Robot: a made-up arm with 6 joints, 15 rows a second.
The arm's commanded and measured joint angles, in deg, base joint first. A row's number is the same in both.
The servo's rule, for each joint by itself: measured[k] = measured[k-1] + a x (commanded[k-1-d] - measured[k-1]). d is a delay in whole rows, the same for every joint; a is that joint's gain. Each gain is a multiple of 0.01, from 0.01 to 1. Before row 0 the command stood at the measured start. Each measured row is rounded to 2 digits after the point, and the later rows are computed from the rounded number. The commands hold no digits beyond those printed.
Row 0, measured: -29.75 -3.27 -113.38 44.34 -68.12 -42.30
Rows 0 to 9, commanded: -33.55 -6.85 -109.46 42.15 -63.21 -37.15; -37.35 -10.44 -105.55 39.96 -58.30 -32.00; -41.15 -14.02 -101.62 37.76 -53.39 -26.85; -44.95 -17.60 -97.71 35.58 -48.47 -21.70; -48.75 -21.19 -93.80 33.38 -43.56 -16.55; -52.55 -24.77 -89.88 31.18 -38.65 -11.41; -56.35 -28.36 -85.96 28.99 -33.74 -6.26; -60.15 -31.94 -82.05 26.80 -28.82 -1.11; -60.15 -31.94 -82.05 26.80 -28.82 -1.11; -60.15 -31.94 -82.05 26.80 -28.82 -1.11
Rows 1 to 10, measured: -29.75 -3.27 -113.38 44.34 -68.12 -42.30; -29.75 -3.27 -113.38 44.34 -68.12 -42.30; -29.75 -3.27 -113.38 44.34 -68.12 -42.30; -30.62 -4.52 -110.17 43.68 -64.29 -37.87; -32.17 -6.59 -106.38 42.56 -59.62 -32.82; -34.24 -9.19 -102.48 41.12 -54.76 -27.69; -36.70 -12.13 -98.57 39.46 -49.85 -22.54; -39.47 -15.30 -94.66 37.64 -44.94 -17.39; -42.48 -18.61 -90.74 35.70 -40.03 -12.25; -45.67 -22.02 -86.82 33.69 -35.12 -7.10
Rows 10 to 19, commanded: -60.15 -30.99 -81.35 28.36 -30.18 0.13; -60.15 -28.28 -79.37 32.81 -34.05 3.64; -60.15 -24.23 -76.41 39.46 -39.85 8.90; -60.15 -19.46 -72.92 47.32 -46.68 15.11; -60.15 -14.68 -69.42 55.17 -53.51 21.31; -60.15 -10.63 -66.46 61.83 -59.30 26.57; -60.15 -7.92 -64.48 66.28 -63.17 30.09; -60.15 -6.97 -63.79 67.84 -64.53 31.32; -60.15 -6.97 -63.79 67.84 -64.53 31.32; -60.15 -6.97 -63.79 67.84 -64.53 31.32
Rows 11 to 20, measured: -49.00 -25.49 -82.91 31.62 -30.21 -1.95; -51.56 -27.75 -82.20 30.17 -29.13 -1.23; -53.54 -29.22 -82.08 29.16 -28.89 -1.13; -55.06 -29.84 -81.48 28.92 -29.90 -0.05; -56.23 -29.29 -79.75 30.09 -33.14 3.12; -57.13 -27.52 -77.01 32.90 -38.37 8.09; -57.82 -24.70 -73.66 37.23 -44.85 14.13; -58.36 -21.19 -70.18 42.61 -51.60 20.30; -58.77 -17.49 -67.13 48.38 -57.61 25.69; -59.09 -14.14 -64.96 53.75 -61.95 29.47
